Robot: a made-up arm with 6 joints. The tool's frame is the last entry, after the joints.
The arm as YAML. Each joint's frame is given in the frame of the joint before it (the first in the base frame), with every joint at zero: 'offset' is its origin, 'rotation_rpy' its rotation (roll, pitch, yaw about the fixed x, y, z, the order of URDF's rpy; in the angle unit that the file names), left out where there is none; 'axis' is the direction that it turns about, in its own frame. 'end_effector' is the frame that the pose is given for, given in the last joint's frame.
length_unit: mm
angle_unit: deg
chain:
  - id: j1
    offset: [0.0, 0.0, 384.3]
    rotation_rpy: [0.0, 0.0, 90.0]
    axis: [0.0, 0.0, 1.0]
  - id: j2
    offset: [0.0, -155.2, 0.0]
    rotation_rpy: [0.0, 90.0, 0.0]
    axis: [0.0, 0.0, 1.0]
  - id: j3
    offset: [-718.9, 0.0, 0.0]
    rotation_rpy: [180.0, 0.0, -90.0]
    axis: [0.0, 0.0, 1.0]
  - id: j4
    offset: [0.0, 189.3, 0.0]
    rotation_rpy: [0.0, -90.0, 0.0]
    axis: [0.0, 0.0, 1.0]
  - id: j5
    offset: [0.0, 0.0, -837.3]
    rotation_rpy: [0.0, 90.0, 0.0]
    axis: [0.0, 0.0, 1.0]
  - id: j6
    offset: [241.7, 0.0, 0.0]
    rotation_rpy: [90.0, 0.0, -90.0]
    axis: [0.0, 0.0, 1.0]
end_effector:
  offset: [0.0, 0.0, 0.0]
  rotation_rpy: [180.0, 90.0, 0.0]
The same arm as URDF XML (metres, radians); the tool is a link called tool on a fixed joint. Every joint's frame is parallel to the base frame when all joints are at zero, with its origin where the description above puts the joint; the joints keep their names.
<robot name="arm">
<link name="base_link"/>
<link name="link1"/>
<link name="link2"/>
<link name="link3"/>
<link name="link4"/>
<link name="link5"/>
<link name="link6"/>
<link name="tool"/>
<joint name="j1" type="continuous"><parent link="base_link"/><child link="link1"/><origin xyz="0 0 0.3843" rpy="0 0 0"/><axis xyz="0 0 1"/></joint>
<joint name="j2" type="continuous"><parent link="link1"/><child link="link2"/><origin xyz="0.1552 0 0" rpy="0 0 0"/><axis xyz="0 1 0"/></joint>
<joint name="j3" type="continuous"><parent link="link2"/><child link="link3"/><origin xyz="0 0 0.7189" rpy="0 0 0"/><axis xyz="0 -1 0"/></joint>
<joint name="j4" type="continuous"><parent link="link3"/><child link="link4"/><origin xyz="0 0 0.1893" rpy="0 0 0"/><axis xyz="-1 0 0"/></joint>
<joint name="j5" type="continuous"><parent link="link4"/><child link="link5"/><origin xyz="0.8373 0 0" rpy="0 0 0"/><axis xyz="0 -1 0"/></joint>
<joint name="j6" type="continuous"><parent link="link5"/><child link="link6"/><origin xyz="0.2417 0 0" rpy="0 0 0"/><axis xyz="-1 0 0"/></joint>
<joint name="tool_fixed" type="fixed"><parent link="link6"/><child link="tool"/><origin xyz="0 0 0" rpy="0 0 0"/></joint>
</robot>

